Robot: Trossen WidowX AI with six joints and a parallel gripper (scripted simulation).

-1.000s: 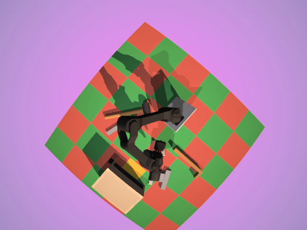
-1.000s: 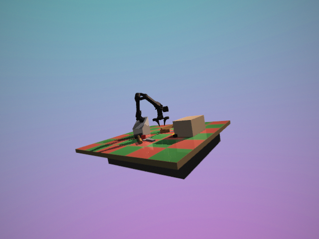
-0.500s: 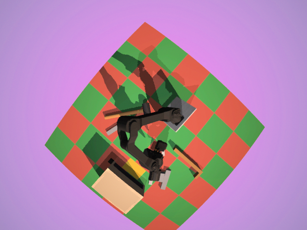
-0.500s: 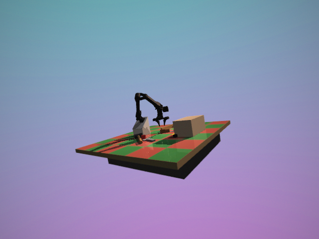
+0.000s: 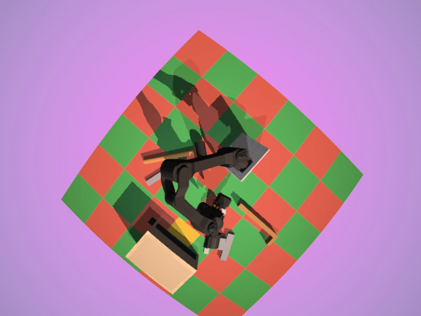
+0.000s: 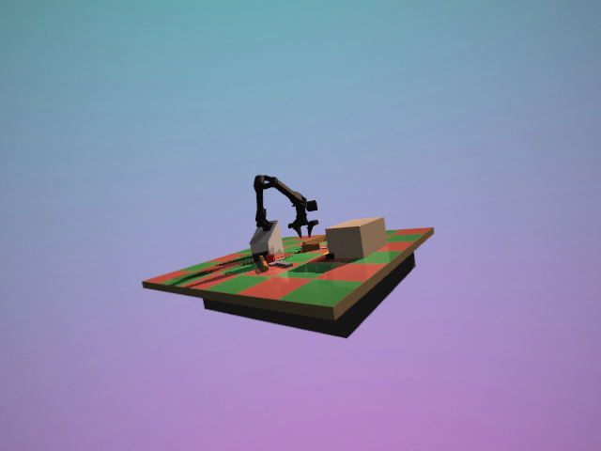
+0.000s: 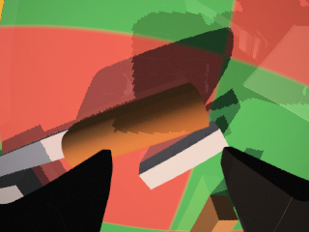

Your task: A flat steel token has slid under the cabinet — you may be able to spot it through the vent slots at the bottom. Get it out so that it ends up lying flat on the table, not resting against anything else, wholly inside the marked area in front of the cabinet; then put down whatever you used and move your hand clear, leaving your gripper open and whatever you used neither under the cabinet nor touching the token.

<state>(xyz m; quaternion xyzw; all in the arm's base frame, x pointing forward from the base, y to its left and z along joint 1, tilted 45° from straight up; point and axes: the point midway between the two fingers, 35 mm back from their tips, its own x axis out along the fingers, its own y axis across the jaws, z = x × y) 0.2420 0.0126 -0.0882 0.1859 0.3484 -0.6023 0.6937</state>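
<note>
Right now my gripper tip is 3 cm past the pale bar, 4 cm to the right of it and 7 cm above it. From my gripper tip the other things lie so: grey block 13 cm ahead, 15 cm to the left, 6 cm below; grey bar 12 cm ahead, 21 cm to the left, 7 cm below; red cube 4 cm behind, 27 cm to the right, 6 cm below.
</note>
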